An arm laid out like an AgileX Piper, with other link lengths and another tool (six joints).
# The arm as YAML. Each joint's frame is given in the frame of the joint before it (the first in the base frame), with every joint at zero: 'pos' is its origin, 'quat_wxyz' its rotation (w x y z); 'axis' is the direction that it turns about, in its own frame. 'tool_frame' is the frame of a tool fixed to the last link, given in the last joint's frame.
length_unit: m
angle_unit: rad
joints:
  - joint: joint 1
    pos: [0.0, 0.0, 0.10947]
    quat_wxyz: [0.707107, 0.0, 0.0, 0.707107]
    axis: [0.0, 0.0, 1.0]
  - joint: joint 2
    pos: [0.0, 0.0, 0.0]
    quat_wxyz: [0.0, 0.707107, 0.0, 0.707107]
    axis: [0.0, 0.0, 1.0]
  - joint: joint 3
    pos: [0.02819, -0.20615, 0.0]
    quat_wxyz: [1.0, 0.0, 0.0, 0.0]
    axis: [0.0, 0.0, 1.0]
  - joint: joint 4
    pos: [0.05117, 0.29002, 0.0]
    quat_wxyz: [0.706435, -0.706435, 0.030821, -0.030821]
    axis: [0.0, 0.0, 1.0]
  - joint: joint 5
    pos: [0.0, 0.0, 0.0]
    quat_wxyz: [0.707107, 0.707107, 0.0, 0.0]
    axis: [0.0, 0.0, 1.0]
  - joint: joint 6
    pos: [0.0, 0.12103, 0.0]
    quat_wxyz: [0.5, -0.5, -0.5, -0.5]
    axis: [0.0, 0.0, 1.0]
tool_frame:
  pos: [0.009, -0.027, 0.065]
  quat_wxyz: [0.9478, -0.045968, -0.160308, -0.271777]
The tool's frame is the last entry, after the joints.
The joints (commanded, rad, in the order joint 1, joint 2, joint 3, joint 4, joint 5, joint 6), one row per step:
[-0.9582, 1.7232, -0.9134, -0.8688, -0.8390, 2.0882]
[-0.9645, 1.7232, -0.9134, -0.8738, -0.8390, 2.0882]
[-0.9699, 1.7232, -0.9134, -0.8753, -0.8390, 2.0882]
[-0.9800, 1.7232, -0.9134, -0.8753, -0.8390, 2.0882]
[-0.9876, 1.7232, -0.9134, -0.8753, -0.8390, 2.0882]
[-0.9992, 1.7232, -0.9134, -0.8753, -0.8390, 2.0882]
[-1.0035, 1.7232, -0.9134, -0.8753, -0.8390, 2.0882]
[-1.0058, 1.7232, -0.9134, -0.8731, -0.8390, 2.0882]
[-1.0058, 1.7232, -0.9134, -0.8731, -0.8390, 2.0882]
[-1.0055, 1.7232, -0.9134, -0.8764, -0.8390, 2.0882]
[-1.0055, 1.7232, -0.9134, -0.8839, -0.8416, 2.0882]
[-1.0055, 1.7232, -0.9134, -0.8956, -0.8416, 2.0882]
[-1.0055, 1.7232, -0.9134, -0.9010, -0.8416, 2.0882]
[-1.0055, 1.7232, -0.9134, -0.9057, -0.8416, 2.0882]
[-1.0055, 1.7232, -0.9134, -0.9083, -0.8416, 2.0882]
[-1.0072, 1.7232, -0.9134, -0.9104, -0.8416, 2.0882]
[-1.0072, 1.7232, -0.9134, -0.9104, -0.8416, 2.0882]
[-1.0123, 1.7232, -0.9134, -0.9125, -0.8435, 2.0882]
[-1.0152, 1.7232, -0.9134, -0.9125, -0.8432, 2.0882]
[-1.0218, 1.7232, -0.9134, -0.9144, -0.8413, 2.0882]
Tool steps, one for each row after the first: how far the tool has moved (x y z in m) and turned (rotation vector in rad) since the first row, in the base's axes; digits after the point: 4 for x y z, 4 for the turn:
[-0.0017, -0.0016, -0.0005, -0.0021, 0.0031, -0.0030]
[-0.0032, -0.0034, -0.0006, -0.0028, 0.0040, -0.0074]
[-0.0061, -0.0069, -0.0006, -0.0028, 0.0040, -0.0175]
[-0.0082, -0.0095, -0.0006, -0.0027, 0.0040, -0.0251]
[-0.0116, -0.0135, -0.0006, -0.0027, 0.0040, -0.0367]
[-0.0129, -0.0150, -0.0006, -0.0027, 0.0041, -0.0410]
[-0.0136, -0.0160, -0.0004, -0.0018, 0.0027, -0.0448]
[-0.0136, -0.0160, -0.0004, -0.0018, 0.0027, -0.0448]
[-0.0135, -0.0156, -0.0007, -0.0032, 0.0047, -0.0423]
[-0.0132, -0.0144, -0.0011, -0.0069, 0.0074, -0.0358]
[-0.0129, -0.0130, -0.0022, -0.0118, 0.0147, -0.0281]
[-0.0128, -0.0124, -0.0027, -0.0140, 0.0181, -0.0245]
[-0.0127, -0.0119, -0.0032, -0.0160, 0.0210, -0.0214]
[-0.0127, -0.0116, -0.0035, -0.0171, 0.0226, -0.0197]
[-0.0131, -0.0119, -0.0037, -0.0179, 0.0239, -0.0200]
[-0.0131, -0.0119, -0.0037, -0.0179, 0.0239, -0.0200]
[-0.0145, -0.0132, -0.0036, -0.0192, 0.0238, -0.0226]
[-0.0154, -0.0142, -0.0036, -0.0191, 0.0241, -0.0256]
[-0.0174, -0.0164, -0.0041, -0.0193, 0.0268, -0.0321]

